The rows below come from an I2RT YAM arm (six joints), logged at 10 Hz.
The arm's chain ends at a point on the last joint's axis. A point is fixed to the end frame.
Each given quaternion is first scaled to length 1.
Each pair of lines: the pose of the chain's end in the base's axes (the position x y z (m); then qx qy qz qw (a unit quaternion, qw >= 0)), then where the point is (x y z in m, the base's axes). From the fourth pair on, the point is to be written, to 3 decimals.
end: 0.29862 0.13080 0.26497 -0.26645 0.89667 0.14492 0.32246
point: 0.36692 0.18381 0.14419
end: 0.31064 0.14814 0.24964 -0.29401 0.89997 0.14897 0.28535
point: 0.36793 0.20112 0.12325
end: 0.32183 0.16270 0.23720 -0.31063 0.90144 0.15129 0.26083
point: 0.37183 0.21512 0.10752
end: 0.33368 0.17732 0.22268 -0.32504 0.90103 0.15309 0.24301
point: 0.378 0.229 0.091
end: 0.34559 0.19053 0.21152 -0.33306 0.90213 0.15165 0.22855
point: 0.386 0.241 0.078
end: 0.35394 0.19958 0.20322 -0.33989 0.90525 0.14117 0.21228
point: 0.391 0.246 0.067
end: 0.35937 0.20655 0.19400 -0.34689 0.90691 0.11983 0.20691
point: 0.397 0.247 0.056
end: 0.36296 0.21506 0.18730 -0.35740 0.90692 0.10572 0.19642
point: 0.399 0.251 0.048
